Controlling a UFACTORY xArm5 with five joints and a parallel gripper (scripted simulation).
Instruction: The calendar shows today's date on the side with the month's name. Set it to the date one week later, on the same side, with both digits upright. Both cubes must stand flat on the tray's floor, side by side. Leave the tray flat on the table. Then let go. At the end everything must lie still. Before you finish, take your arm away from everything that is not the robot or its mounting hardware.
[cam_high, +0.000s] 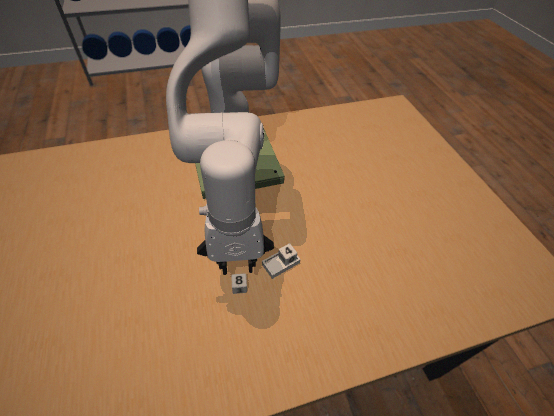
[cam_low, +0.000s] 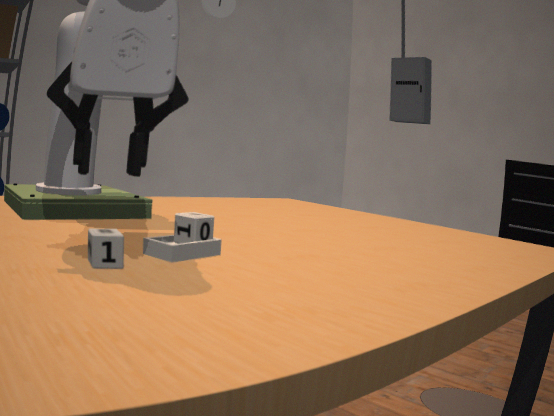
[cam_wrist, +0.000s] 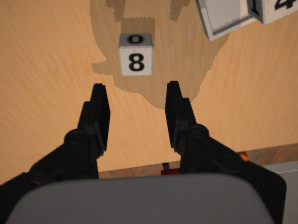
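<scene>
My gripper is now 90 mm above the digit cube. Also, from my hand: tray: 110 mm to the left, 90 mm below, 30 mm behind.
</scene>
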